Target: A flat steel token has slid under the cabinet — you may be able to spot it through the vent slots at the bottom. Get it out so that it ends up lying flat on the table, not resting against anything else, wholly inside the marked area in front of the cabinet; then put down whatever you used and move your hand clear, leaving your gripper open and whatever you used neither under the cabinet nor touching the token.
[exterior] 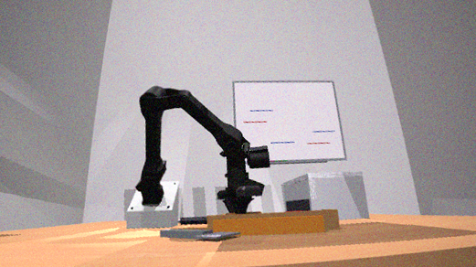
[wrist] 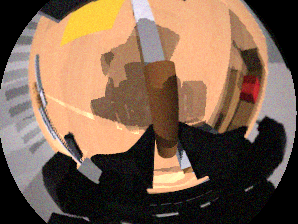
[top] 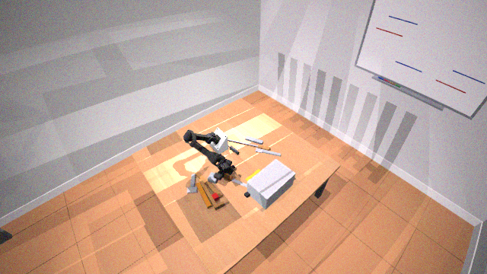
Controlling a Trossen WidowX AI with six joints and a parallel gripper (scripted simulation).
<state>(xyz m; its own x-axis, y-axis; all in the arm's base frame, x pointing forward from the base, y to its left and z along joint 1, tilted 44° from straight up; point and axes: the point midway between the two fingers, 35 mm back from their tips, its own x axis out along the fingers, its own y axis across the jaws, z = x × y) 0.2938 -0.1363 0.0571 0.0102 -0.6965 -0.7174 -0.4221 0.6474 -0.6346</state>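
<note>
Now: gripper tip 80 mm to the left of the grey block, 30 mm past it and 10 mm below it. The rest, counted from my gripper tip: orange bar 220 mm to the right, 50 mm ahead, 10 mm above; then thin wooden stick 140 mm to the right, 10 mm behind; then red block 160 mm to the right, 130 mm ahead, 10 mm above.
</note>
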